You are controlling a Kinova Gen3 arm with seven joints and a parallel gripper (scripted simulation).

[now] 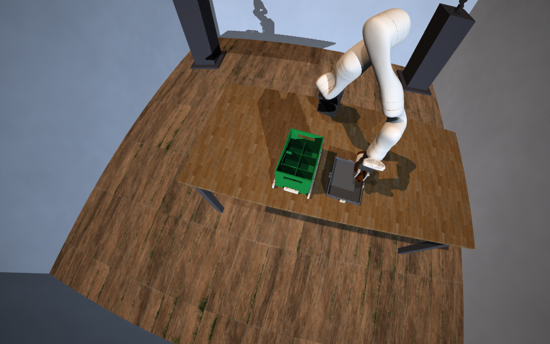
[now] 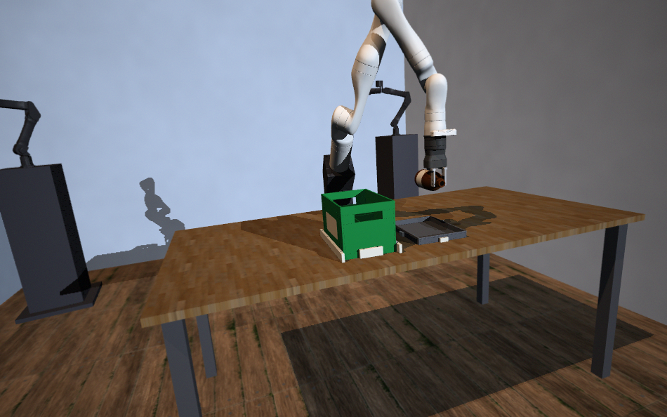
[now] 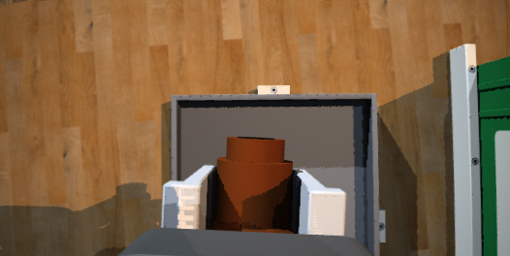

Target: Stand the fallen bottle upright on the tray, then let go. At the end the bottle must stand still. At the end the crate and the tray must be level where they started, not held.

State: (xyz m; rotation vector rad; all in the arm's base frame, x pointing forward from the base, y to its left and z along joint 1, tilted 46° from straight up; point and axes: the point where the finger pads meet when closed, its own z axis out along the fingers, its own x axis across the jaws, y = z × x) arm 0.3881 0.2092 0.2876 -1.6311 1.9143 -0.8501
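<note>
Right now the brown bottle is 50 mm behind my hand, 10 mm to the left of it and 10 mm below it. The rest, counted from my hand: green crate: 110 mm behind, 290 mm to the right, 120 mm below; tray: 70 mm behind, 10 mm to the right, 190 mm below.
</note>
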